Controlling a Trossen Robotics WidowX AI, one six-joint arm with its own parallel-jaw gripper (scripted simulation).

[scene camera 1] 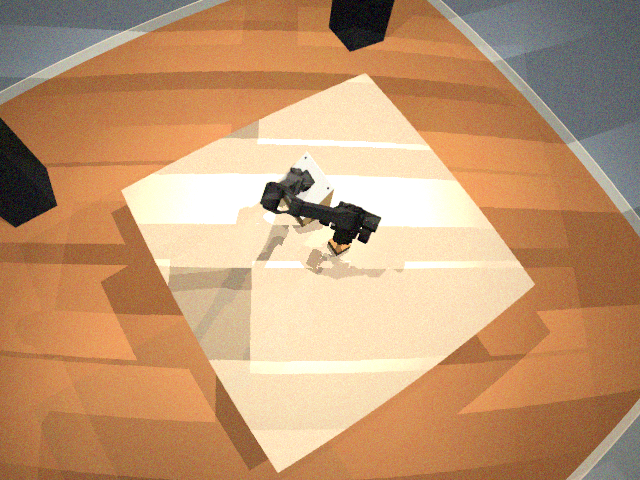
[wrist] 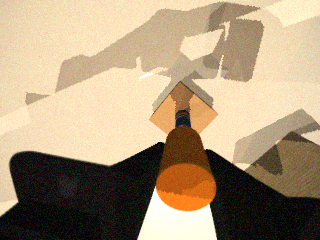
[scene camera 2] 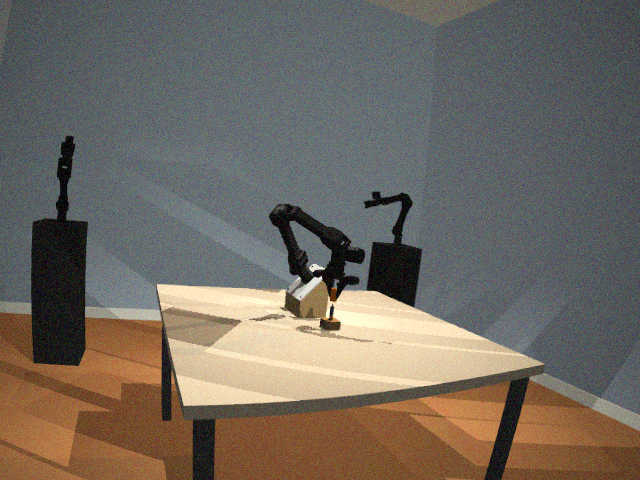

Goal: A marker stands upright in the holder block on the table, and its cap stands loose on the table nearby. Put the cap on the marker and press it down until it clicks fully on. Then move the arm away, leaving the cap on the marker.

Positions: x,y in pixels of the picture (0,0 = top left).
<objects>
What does the gripper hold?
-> An orange cap.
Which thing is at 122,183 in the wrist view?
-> The gripper.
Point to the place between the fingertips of the gripper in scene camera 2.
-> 333,297
</objects>
